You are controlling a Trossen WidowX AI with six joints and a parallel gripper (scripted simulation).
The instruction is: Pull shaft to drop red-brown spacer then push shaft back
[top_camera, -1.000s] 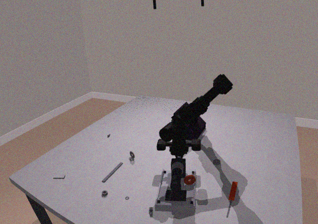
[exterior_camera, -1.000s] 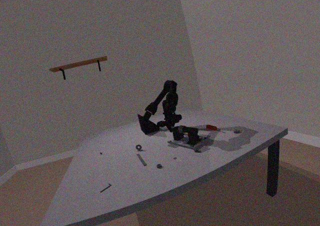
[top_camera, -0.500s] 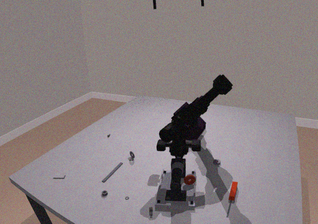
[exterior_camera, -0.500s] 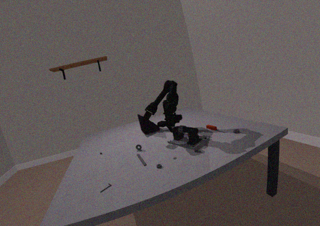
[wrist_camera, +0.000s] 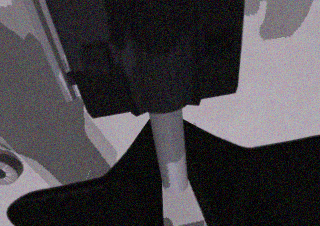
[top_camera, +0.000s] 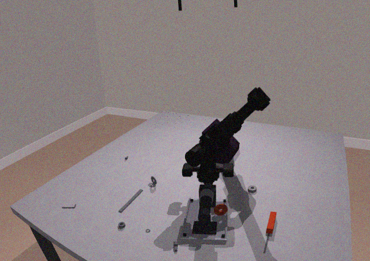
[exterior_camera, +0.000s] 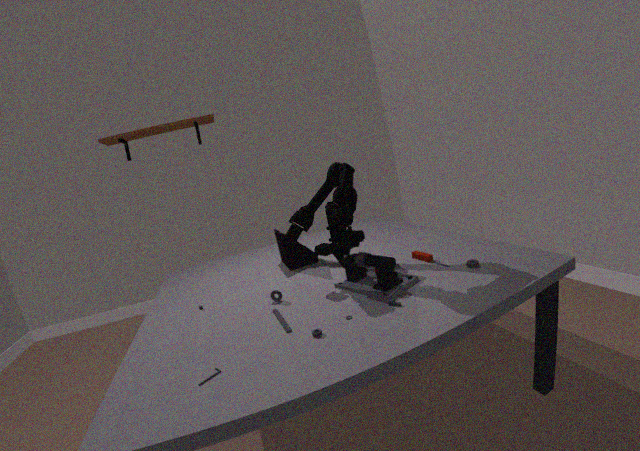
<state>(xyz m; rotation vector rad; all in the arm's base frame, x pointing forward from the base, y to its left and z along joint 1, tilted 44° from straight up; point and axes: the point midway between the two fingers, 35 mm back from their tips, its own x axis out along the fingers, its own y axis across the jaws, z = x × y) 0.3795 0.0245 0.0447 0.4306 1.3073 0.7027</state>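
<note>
The grey shaft is 70 mm ahead of my gripper tip, 20 mm to the left of it and 30 mm above it. From my gripper tip the other things lie so: flat metal bar 120 mm ahead, 290 mm to the right, 40 mm below; small bolt 290 mm ahead, 20 mm to the right, 40 mm below; light grey spacer 100 mm ahead, 20 mm to the left, 30 mm above.
</note>
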